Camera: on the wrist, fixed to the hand. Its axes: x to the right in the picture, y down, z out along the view.
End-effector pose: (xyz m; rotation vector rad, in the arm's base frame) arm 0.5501 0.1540 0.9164 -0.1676 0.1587 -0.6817
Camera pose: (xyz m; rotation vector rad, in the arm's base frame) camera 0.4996 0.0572 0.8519 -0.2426 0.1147 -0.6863
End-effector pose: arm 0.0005 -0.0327 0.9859 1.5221 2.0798 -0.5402
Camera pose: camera -0.1076 0.0105 1.0362 1.4414 2.0421 -0.5267
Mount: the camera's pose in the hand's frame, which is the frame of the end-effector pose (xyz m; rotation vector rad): 0.0289 -0.0916 -0.0828 -0.0543 -0.0640 -0.0148
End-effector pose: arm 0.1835 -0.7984 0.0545 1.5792 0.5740 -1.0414
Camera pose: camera 0.1504 -0.6992 -0.0172 1.4910 0.5665 -1.0750
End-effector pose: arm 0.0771 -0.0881 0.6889 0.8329 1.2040 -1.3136
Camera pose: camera -0.0305 -0.0285 0.6581 0.7391 1.1922 -1.3044
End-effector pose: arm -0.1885 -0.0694 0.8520 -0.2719 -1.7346 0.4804
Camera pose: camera -0.1071 -0.1240 0.9325 -0.2849 -1.8128 0.4358
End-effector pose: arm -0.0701 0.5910 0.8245 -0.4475 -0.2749 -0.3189
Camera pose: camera -0.0609 0.4676 0.7968 -0.5100 -0.3327 -0.3275
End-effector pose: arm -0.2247 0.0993 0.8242 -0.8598 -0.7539 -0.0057
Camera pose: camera -0.1807 -0.0105 0.8698 -0.9095 -0.8232 -0.0119
